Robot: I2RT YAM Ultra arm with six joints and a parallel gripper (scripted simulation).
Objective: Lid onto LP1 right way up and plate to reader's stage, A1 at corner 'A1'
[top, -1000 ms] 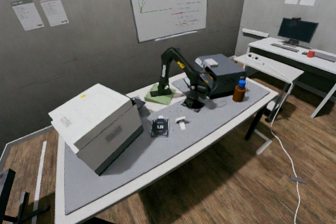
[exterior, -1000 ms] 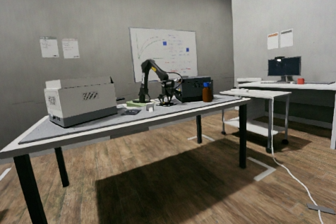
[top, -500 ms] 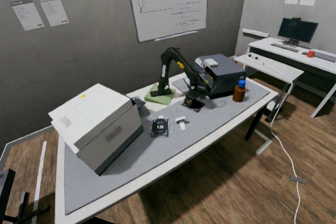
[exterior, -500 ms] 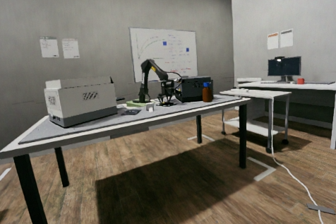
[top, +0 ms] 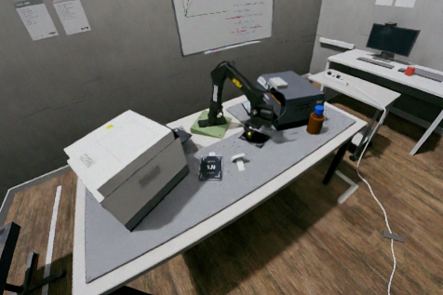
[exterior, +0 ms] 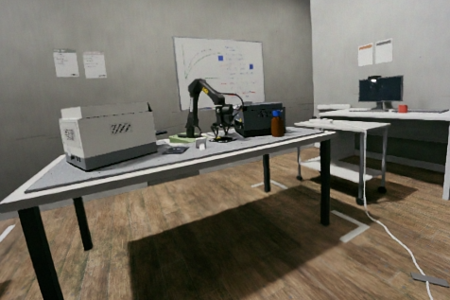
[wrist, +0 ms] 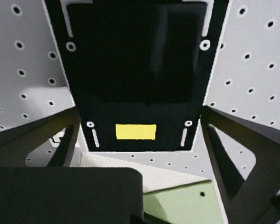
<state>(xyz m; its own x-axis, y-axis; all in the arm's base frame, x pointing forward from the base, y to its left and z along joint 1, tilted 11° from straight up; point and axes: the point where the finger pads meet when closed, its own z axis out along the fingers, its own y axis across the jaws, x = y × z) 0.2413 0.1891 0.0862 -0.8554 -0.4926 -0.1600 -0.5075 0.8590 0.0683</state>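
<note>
My gripper is now 3 cm above the black lid. Also, from my hand: plate: 20 cm behind, 9 cm to the left, 5 cm above; brown capped bottle: 39 cm to the left, 10 cm ahead, 7 cm above.
</note>
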